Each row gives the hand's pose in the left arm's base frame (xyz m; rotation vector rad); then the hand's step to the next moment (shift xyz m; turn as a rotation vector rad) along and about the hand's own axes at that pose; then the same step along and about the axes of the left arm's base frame.
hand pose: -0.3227 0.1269 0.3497 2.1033 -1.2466 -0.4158
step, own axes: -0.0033 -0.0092 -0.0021 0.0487 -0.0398 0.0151
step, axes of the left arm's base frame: 0.0056 0.0067 -0.0048 0.0420 -0.0343 -0.0352
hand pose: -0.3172 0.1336 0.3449 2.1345 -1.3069 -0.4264
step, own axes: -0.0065 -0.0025 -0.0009 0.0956 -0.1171 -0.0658
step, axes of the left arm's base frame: -0.0008 0.0069 -0.0011 0.1619 -0.0237 -0.0202
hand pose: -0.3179 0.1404 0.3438 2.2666 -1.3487 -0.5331
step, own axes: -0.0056 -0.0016 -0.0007 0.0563 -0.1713 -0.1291
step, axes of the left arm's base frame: -0.0010 0.0058 0.0002 0.2170 0.0454 0.0058
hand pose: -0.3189 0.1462 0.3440 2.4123 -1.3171 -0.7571
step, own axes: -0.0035 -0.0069 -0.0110 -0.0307 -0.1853 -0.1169
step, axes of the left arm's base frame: 0.0095 0.0067 0.0068 0.1810 0.1262 0.0158
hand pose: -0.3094 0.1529 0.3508 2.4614 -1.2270 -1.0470
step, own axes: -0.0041 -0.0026 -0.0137 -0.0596 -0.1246 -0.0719
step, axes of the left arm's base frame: 0.0092 0.0030 0.0109 0.1014 0.1154 0.0255
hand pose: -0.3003 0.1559 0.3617 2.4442 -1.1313 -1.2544
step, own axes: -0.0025 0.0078 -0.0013 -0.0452 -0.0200 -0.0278
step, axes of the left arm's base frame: -0.0042 -0.0039 0.0060 0.0158 0.0403 0.0366
